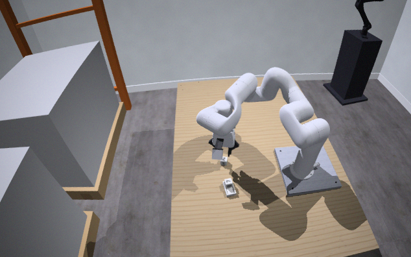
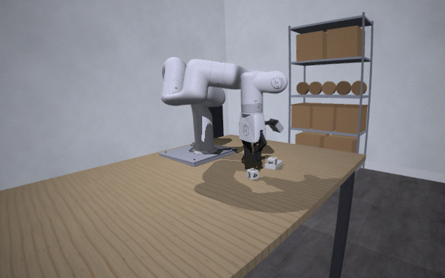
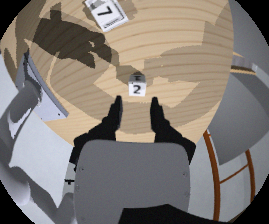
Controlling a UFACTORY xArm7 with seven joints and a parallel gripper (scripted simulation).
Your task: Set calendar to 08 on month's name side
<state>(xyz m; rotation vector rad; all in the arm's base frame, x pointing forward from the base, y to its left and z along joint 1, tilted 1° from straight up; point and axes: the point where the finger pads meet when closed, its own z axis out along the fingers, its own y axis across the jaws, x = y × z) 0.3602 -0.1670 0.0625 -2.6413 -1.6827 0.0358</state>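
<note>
Right now the white digit cube is 7 cm below my hand. From my hand the other things lie so: white tray: 2 cm ahead, 16 cm to the left, 8 cm below.
</note>
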